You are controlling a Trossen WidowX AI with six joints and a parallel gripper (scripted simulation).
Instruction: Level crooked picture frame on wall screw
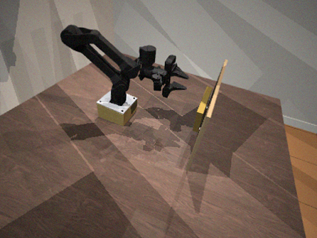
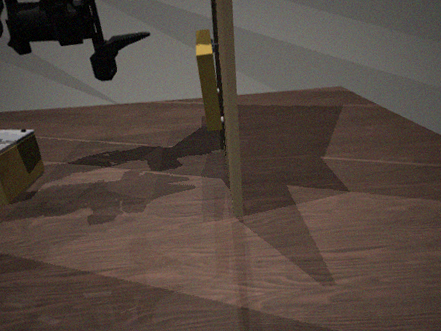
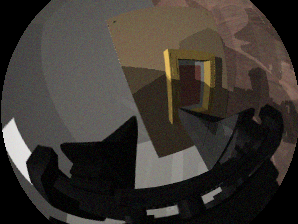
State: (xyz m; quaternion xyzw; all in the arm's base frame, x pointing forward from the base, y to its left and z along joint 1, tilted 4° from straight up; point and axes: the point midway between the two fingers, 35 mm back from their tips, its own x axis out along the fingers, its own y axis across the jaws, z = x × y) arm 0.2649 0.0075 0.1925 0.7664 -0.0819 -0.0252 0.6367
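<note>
The picture frame lies 10 cm ahead of my gripper tip, 1 cm to the right of it and 11 cm below it. Also, from my gripper tip: wooden wall panel (11 cm ahead, 11 cm below).
</note>
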